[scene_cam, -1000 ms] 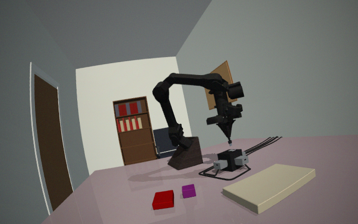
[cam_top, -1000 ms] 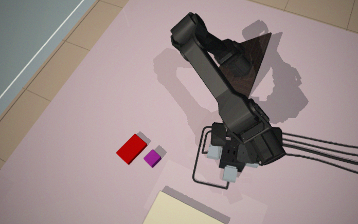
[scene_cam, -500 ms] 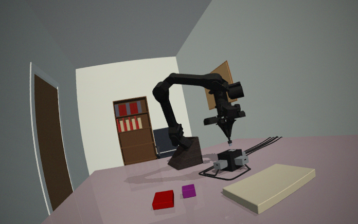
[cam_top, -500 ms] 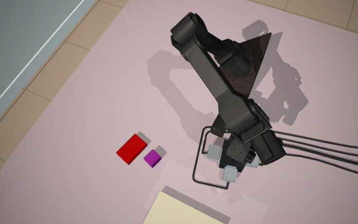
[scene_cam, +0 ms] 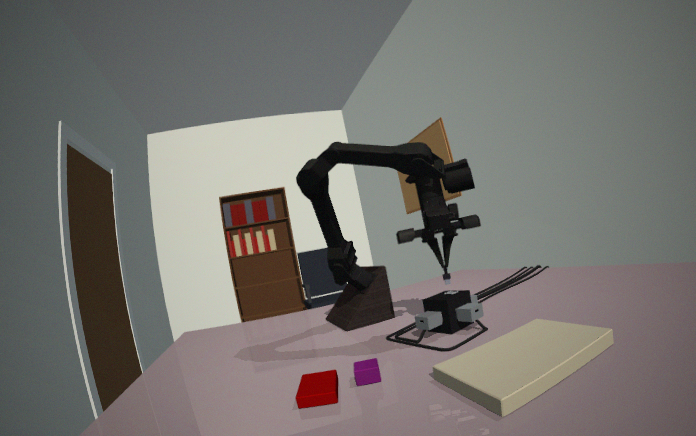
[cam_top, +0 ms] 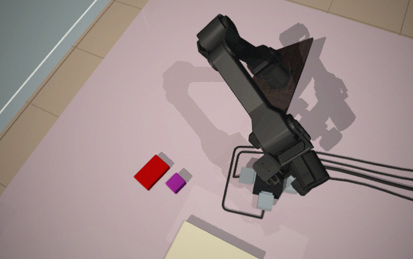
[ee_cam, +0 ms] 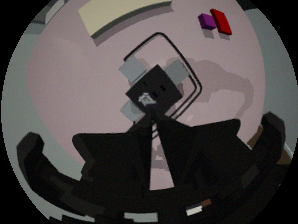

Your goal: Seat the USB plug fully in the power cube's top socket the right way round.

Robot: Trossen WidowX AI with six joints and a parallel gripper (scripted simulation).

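The usb plug lies 2 cm below my gripper tip. Also, from my gripper tip: purple cube 13 cm ahead, 25 cm to the right, 12 cm below; then beige slab 29 cm ahead, 6 cm to the right, 12 cm below; then red block 14 cm ahead, 34 cm to the right, 13 cm below.
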